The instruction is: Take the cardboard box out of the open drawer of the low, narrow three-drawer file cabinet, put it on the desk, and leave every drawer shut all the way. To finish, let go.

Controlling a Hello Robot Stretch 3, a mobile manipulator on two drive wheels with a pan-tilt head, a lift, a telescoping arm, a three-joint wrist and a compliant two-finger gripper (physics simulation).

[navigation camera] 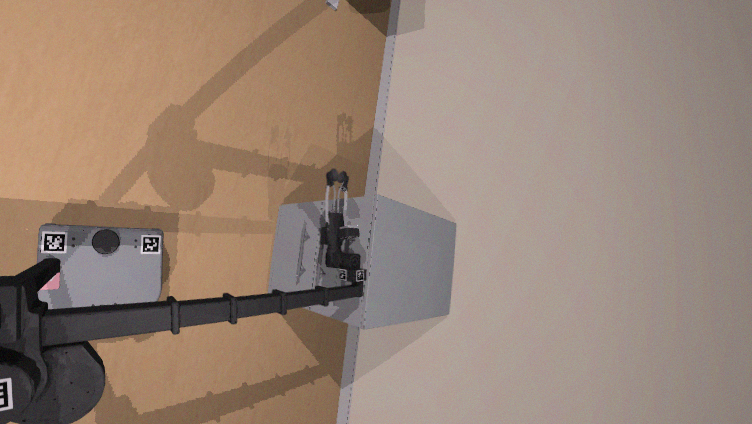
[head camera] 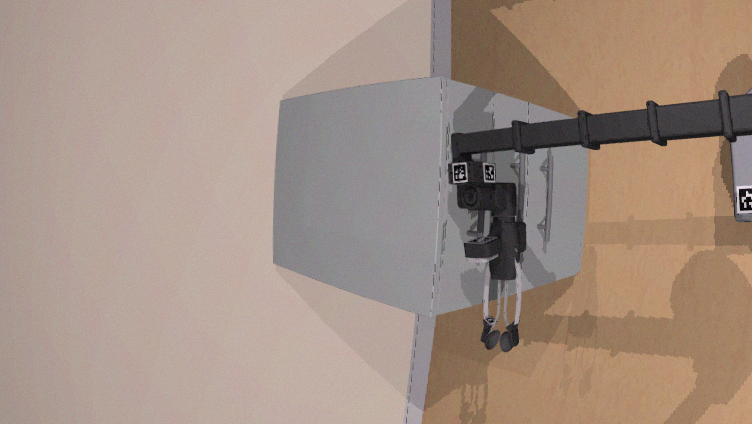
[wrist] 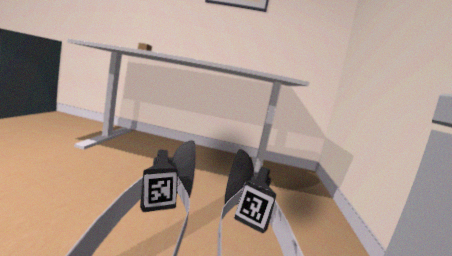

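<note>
The low grey file cabinet (head camera: 358, 184) (navigation camera: 410, 263) (wrist: 422, 200) stands against the wall. Its top drawer front sits flush against the body in the head view, and the lower fronts look flush too, though the wrist and arm hide parts of them. The small brown cardboard box (wrist: 144, 47) rests on top of the desk (wrist: 200, 63), toward its left part in the wrist view. My gripper (head camera: 499, 340) (navigation camera: 338, 176) (wrist: 213, 163) is partly open and empty, its fingertips beyond the cabinet's side. The wrist is close in front of the drawer fronts.
The extended arm (head camera: 621, 121) (navigation camera: 205, 313) reaches from the robot to the cabinet front. The robot's base (navigation camera: 105, 279) stands on the wood floor. A dark cabinet (wrist: 27, 75) is left of the desk. A framed picture (wrist: 245, 4) hangs on the wall above the desk.
</note>
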